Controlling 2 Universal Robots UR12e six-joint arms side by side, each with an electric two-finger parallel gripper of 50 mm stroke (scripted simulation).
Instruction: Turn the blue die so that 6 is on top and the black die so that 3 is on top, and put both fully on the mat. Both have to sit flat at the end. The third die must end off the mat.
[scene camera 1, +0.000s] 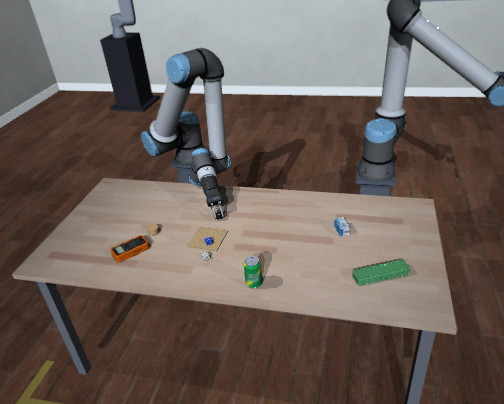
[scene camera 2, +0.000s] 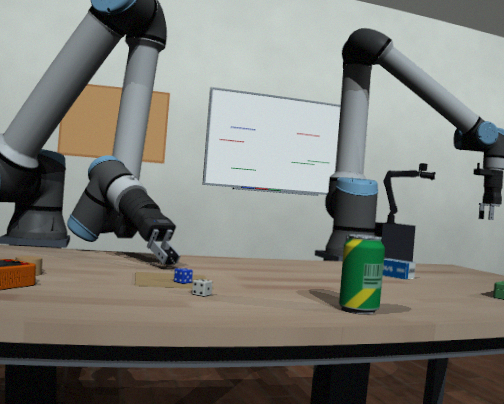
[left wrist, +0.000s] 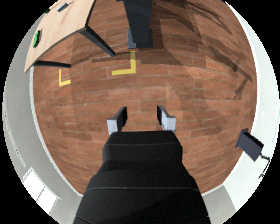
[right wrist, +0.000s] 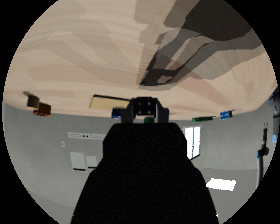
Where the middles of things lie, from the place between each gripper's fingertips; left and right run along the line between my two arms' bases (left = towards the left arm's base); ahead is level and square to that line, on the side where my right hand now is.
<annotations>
I see my right gripper (scene camera 2: 171, 259) 150 mm short of the tan mat (scene camera 2: 147, 279) and 30 mm above it.
</annotations>
